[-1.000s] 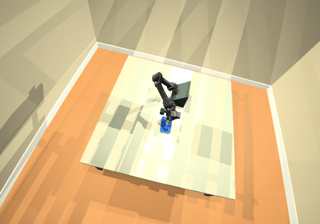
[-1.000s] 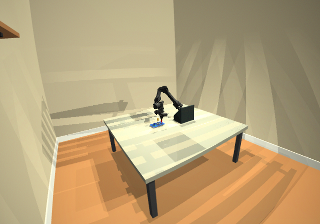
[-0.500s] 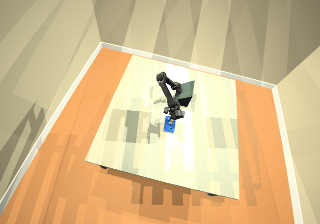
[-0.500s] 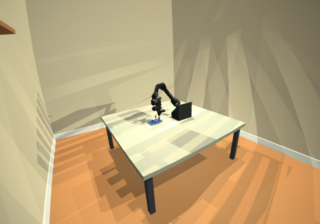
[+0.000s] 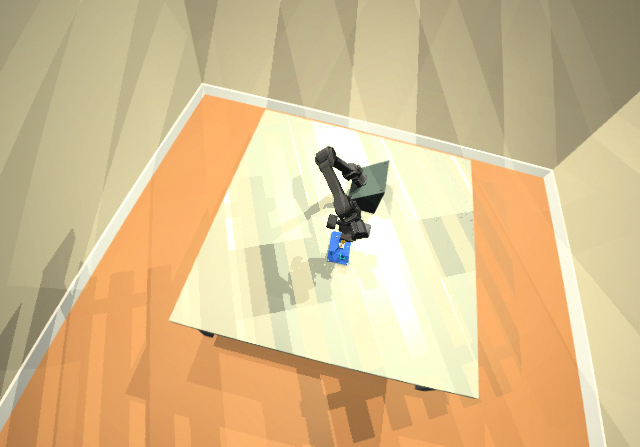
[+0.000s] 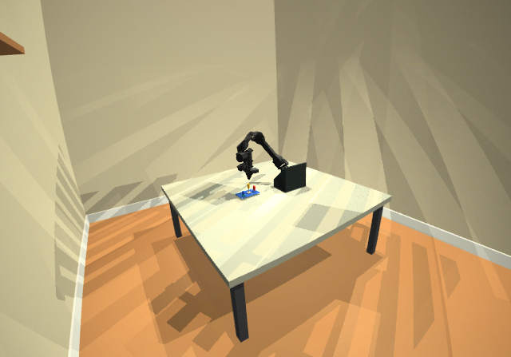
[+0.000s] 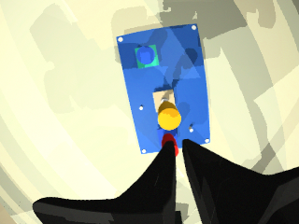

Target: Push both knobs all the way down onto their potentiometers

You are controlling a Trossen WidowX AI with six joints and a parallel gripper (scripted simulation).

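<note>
Now: gripper tip 5 cm above the yellow knob and 1 cm short of it. Also, from my gripper tip: red knob (7 cm below, 4 cm behind).
</note>
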